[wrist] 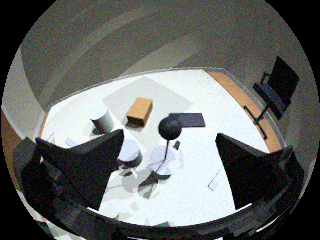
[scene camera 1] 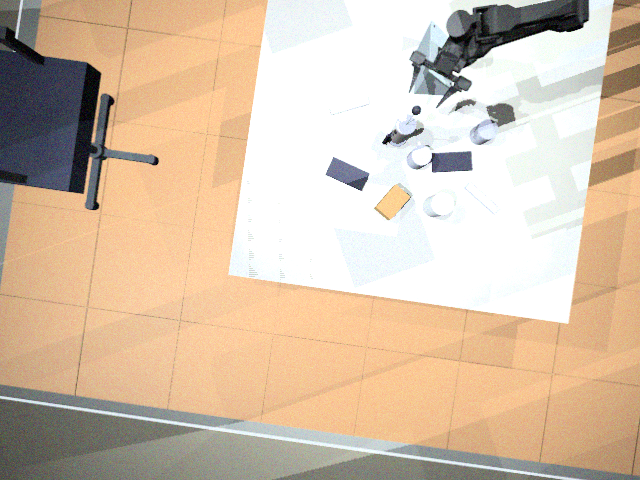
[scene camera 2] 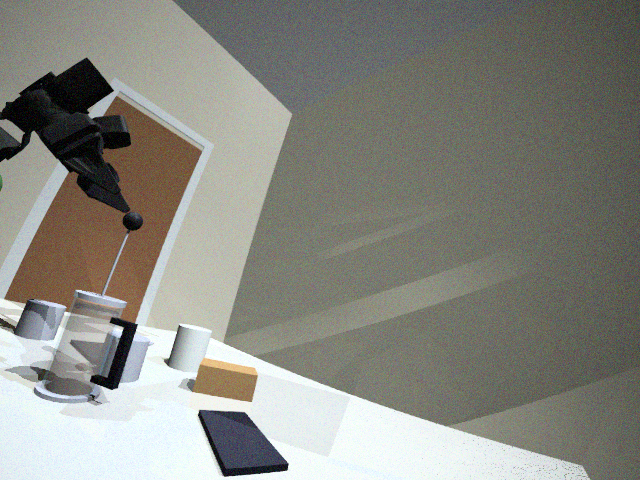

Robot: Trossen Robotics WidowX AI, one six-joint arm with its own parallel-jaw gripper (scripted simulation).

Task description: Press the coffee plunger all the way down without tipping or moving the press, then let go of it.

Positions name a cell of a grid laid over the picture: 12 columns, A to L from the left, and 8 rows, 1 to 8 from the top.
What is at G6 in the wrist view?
A glass coffee press.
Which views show the glass coffee press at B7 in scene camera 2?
The wrist view, scene camera 1 and scene camera 2: all of them.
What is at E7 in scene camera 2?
An orange box.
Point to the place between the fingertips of my gripper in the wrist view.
At G5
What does my gripper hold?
Nothing.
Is my gripper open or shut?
Open.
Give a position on a glass coffee press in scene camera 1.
H3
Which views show my gripper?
The wrist view, scene camera 1 and scene camera 2: all of them.
